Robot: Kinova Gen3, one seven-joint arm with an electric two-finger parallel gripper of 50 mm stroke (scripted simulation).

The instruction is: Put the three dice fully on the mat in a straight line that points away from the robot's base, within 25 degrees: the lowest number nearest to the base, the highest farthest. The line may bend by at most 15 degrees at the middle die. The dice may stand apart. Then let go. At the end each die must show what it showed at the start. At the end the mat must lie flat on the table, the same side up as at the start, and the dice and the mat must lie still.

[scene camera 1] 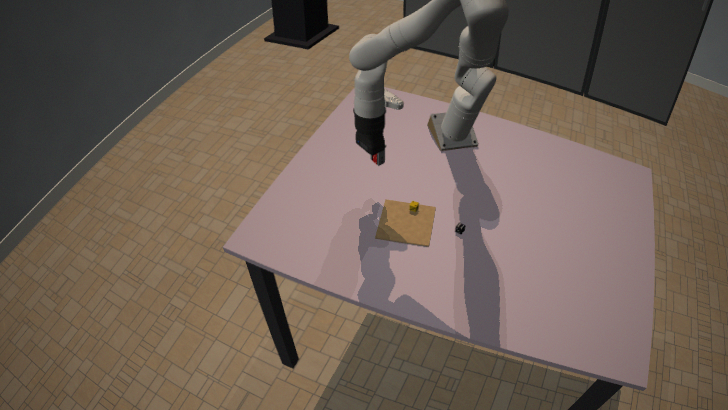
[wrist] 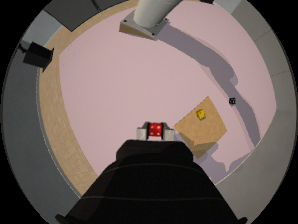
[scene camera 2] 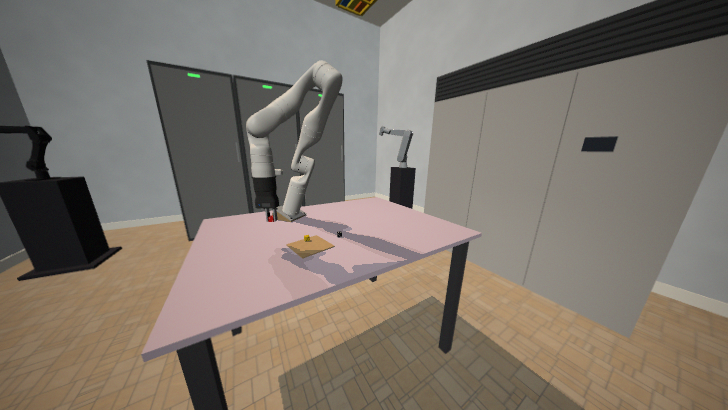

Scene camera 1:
gripper: 377,161
brown square mat: 397,223
